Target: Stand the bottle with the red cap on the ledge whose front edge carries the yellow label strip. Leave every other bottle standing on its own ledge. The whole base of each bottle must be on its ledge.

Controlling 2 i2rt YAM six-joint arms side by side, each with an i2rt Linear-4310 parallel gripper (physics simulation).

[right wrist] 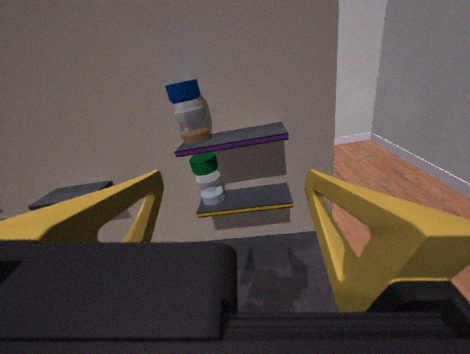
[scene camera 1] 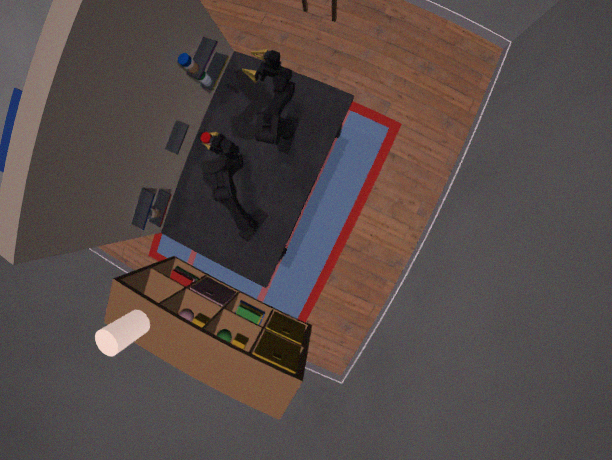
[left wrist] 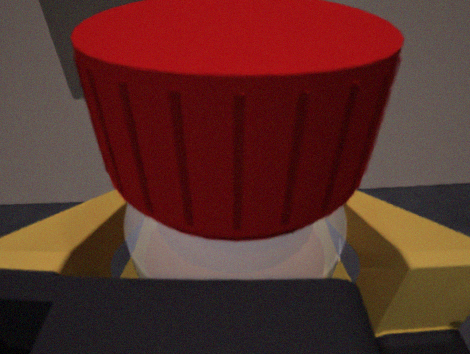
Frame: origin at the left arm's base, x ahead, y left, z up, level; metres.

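Seen in the pictures: right gripper, fingertip midpoint: (right wrist: 234, 178) (scene camera 1: 246, 61); left arm's base, link origin: (scene camera 1: 253, 225); right arm's base, link origin: (scene camera 1: 287, 134).
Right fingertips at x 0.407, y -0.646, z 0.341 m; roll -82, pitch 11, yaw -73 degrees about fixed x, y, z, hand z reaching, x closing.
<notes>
Offsets run from my right fingertips to a thing's top centre. "spot": to the spot under its first point. Level surfaces: height alone.
The bottle with the red cap @[0.030 m ahead, 0.398 m left, 0.146 m down] (scene camera 1: 206, 137) (left wrist: 237, 150) is upright in my left gripper (scene camera 1: 210, 140) (left wrist: 234, 178), which is shut on its clear body below the cap, near the table's wall-side edge. Its base is hidden. My right gripper (scene camera 1: 249, 62) (right wrist: 234, 178) is open and empty, facing the wall ledges. The yellow-strip ledge @[0.239 m ahead, 0.091 m left, 0.181 m down] (scene camera 1: 217, 64) (right wrist: 255, 197) is low on the wall; a green-capped bottle @[0.227 m ahead, 0.156 m left, 0.076 m down] (scene camera 1: 205, 79) (right wrist: 210, 184) stands near its left end in the right wrist view. A blue-capped bottle @[0.225 m ahead, 0.155 m left, 0.064 m up] (scene camera 1: 185, 61) (right wrist: 192, 117) stands on the purple-strip ledge @[0.239 m ahead, 0.091 m left, 0.041 m down] (scene camera 1: 205, 51) (right wrist: 250, 133) above.
A grey ledge @[0.148 m ahead, 0.481 m left, 0.111 m down] (scene camera 1: 177, 137) (right wrist: 70, 194) is mid-wall. Two more ledges, one with a blue strip @[0.058 m ahead, 0.870 m left, 0.041 m down] (scene camera 1: 143, 207) and one with a red strip @[spot: 0.059 m ahead, 0.818 m left, 0.181 m down] (scene camera 1: 163, 200), are farther down the picture; a small bottle @[0.051 m ahead, 0.897 m left, 0.076 m down] (scene camera 1: 156, 213) shows there. A compartment cabinet (scene camera 1: 210, 360) stands beyond the dark table @[0.341 m down] (scene camera 1: 310, 110).
</notes>
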